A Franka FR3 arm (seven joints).
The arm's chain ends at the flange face. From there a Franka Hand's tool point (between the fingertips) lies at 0.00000 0.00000 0.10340 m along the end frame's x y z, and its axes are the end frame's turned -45 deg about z.
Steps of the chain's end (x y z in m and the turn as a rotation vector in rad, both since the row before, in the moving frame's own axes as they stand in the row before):
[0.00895 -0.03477 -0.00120 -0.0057 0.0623 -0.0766]
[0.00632 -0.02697 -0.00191 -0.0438 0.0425 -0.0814]
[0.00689 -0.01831 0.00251 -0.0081 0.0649 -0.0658]
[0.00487 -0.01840 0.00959 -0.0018 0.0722 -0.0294]
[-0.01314 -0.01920 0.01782 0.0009 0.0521 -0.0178]
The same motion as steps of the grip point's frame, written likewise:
[0.03524 -0.01345 -0.00140 -0.0481 0.0400 -0.0766]
[0.02370 -0.00830 -0.00210 -0.0610 -0.0009 -0.0814]
[0.02214 -0.00288 0.00229 -0.0516 0.0402 -0.0658]
[0.02168 -0.00424 0.00932 -0.0523 0.0498 -0.0294]
[0.00819 -0.01916 0.01768 -0.0362 0.0375 -0.0178]

